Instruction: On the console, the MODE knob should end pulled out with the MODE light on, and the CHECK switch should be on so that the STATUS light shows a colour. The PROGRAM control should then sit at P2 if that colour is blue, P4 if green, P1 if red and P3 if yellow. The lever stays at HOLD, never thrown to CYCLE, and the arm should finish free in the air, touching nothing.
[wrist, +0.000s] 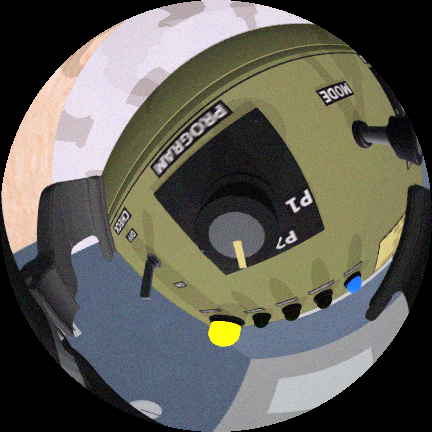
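My gripper (215, 240) is open, its fingers wide apart on either side of the PROGRAM knob (236, 233) and clear of it. The knob's cream pointer aims down in the view, past the P1 label and a partly hidden second label; the label at its tip is hidden. The MODE knob (404, 138) stands out on a visible stem at the right. The CHECK switch (147, 277) is a black toggle at the lower left, between its OFF and other small label. A large light (224, 334) glows yellow; a small light (354, 284) glows blue. The HOLD/CYCLE lever cannot be made out.
The olive console (320, 150) fills the middle. Several small dark lamps stand in a row between the lit ones. A yellowish placard (390, 245) is partly behind the right finger. Blue and grey surfaces lie below, a pale patterned surface and wood beyond.
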